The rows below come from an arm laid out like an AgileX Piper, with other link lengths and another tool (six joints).
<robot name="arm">
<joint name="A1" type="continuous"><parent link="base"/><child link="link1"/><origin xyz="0 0 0.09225" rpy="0 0 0"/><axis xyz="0 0 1"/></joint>
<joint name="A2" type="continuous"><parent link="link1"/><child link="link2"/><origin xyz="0 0 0" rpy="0 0 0"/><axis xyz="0 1 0"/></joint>
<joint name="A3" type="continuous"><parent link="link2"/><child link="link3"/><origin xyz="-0.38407 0 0.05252" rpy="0 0 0"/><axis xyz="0 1 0"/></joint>
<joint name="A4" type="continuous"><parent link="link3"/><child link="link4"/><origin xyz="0.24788 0 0.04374" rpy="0 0 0"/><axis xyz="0.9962 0 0.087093"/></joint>
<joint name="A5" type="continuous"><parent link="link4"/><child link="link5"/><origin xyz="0 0 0" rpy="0 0 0"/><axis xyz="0 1 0"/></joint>
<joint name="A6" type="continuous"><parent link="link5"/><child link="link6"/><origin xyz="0.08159 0 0.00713" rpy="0 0 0"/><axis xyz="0.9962 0 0.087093"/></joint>
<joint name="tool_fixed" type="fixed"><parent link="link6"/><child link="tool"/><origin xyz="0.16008 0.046 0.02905" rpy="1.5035 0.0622 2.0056"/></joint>
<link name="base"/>
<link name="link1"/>
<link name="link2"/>
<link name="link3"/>
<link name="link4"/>
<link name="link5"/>
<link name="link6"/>
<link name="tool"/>
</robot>
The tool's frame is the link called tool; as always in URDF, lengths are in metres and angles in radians. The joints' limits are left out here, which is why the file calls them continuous.
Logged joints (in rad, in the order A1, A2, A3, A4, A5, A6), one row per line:
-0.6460, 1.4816, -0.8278, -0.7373, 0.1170, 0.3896
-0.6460, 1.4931, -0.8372, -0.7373, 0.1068, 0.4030
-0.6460, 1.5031, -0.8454, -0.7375, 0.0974, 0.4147
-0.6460, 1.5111, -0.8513, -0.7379, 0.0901, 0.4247
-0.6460, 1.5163, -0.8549, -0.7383, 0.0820, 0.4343
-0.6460, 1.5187, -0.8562, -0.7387, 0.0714, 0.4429
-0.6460, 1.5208, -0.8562, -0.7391, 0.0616, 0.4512
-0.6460, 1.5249, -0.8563, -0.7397, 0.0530, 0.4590
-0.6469, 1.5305, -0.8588, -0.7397, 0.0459, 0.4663
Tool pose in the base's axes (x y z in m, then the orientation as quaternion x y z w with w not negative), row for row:
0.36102, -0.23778, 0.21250, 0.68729, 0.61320, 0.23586, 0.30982
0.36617, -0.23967, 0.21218, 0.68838, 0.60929, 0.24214, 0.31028
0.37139, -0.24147, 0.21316, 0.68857, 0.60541, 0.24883, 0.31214
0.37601, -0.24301, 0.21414, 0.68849, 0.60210, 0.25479, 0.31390
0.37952, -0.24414, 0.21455, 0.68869, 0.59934, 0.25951, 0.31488
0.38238, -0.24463, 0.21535, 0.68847, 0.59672, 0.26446, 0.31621
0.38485, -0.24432, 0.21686, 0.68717, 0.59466, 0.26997, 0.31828
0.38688, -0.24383, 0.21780, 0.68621, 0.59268, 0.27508, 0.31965
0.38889, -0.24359, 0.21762, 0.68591, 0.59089, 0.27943, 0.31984
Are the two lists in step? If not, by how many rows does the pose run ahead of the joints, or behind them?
The pose runs 1 row behind the joints: the pose in row i belongs to the joints in row i - 1.
